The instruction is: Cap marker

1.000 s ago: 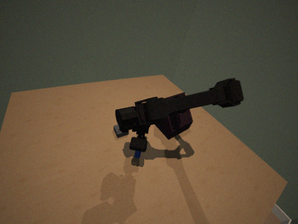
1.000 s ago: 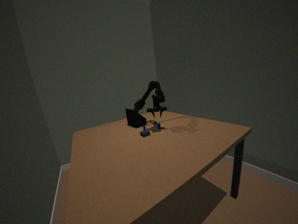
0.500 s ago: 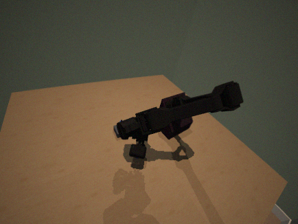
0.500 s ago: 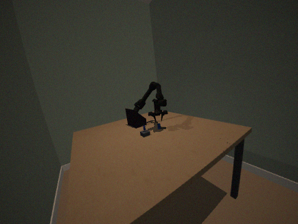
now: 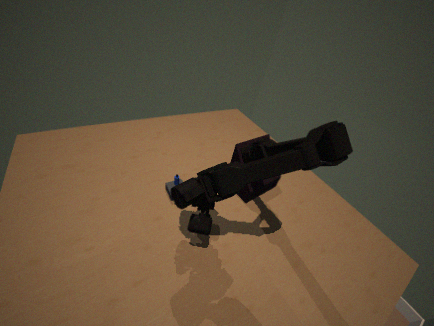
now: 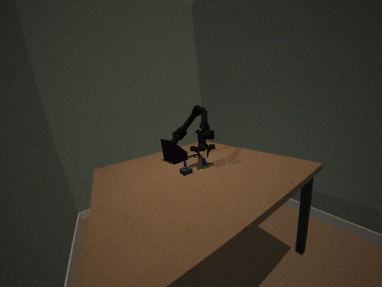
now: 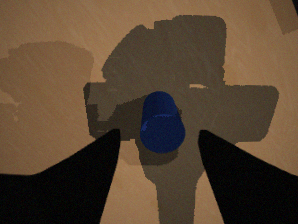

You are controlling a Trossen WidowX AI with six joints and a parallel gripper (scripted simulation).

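My gripper tip is now 30 mm above the blue cap. Also, from my gripper tip: holder block (180 mm to the right, 40 mm below).
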